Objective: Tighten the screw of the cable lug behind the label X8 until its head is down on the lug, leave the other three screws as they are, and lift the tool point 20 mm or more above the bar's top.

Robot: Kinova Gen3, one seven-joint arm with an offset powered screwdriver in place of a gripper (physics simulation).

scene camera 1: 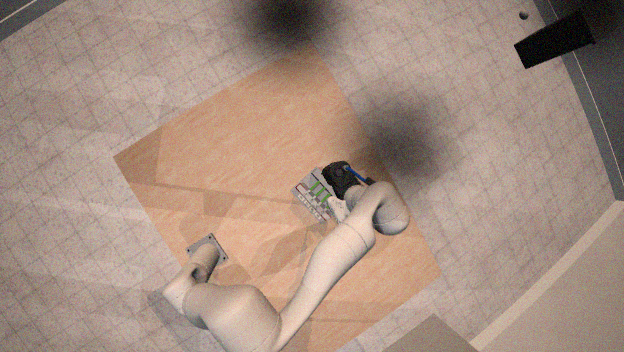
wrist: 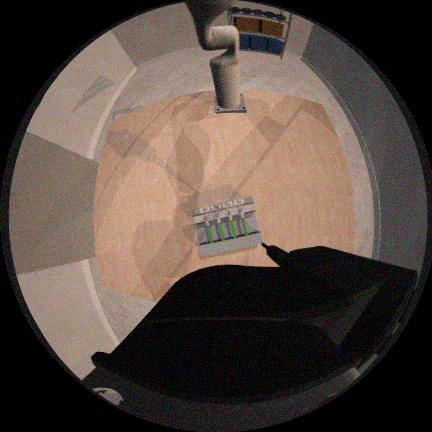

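Pixels of known places: hand, tool point: (scene camera 1: 321, 173) (wrist: 261, 243); arm's base, link origin: (scene camera 1: 208, 254) (wrist: 228, 101).
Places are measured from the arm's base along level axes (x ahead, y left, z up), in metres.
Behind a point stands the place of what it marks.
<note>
The grey terminal block (scene camera 1: 315, 176) @(z 0.035, x 0.510, y 0.074 m) (wrist: 230, 246) @(z 0.036, x 0.548, y 0.010 m) sits on the wooden table top, with a light bar (wrist: 200, 218) @(z 0.030, x 0.474, y -0.075 m) across it. Four green cables (scene camera 1: 314, 187) (wrist: 222, 231) @(z -0.009, x 0.512, y -0.015 m) run from lugs at the bar. White labels (wrist: 206, 209) @(z 0.031, x 0.449, y -0.059 m) stand in a row along the bar's other side; their text is too small and blurred to read, so I cannot tell which is X8. The screw heads are too small to judge. My black screwdriver (scene camera 1: 340, 176) (wrist: 263, 245) @(z 0.123, x 0.526, y 0.074 m) has its thin tip beside the block's cable-side corner in the wrist view, apart from the lugs. In the scene view its tip is hidden.
The pale arm (scene camera 1: 320, 270) @(z 0.613, x 0.368, y -0.006 m) reaches over the wooden table (scene camera 1: 240, 115) @(z -0.011, x 0.366, y 0.418 m) (wrist: 310, 200) @(z -0.012, x 0.403, y 0.287 m) from its base plate (scene camera 1: 223, 257) @(z 0.000, x 0.047, y -0.038 m) (wrist: 231, 110) @(z -0.002, x 0.056, y 0.011 m). In the scene view its wrist partly covers the block. A shelf rack (wrist: 287, 37) stands far behind the base. Dark blurs cover parts of the scene view.
</note>
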